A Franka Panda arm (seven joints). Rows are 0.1 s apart.
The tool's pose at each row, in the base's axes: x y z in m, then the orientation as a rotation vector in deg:
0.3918, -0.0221, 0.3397, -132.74, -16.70, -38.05
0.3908, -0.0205, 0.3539, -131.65, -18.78, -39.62
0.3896, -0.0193, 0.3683, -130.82, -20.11, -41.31
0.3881, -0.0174, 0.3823, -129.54, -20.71, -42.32
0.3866, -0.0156, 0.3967, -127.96, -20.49, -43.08
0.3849, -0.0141, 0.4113, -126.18, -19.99, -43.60
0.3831, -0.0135, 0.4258, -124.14, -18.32, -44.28
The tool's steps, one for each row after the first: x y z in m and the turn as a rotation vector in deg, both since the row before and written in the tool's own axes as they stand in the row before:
0.0068, -0.0096, -0.0082, 0.80, 0.77, -1.89
0.0072, -0.0094, -0.0084, 0.41, 0.98, -1.43
0.0071, -0.0097, -0.0076, 0.93, 0.89, -0.65
0.0076, -0.0099, -0.0076, 1.18, 1.07, 0.05
0.0077, -0.0100, -0.0077, 1.39, 1.08, 0.35
0.0076, -0.0096, -0.0080, 1.40, 1.65, 1.15

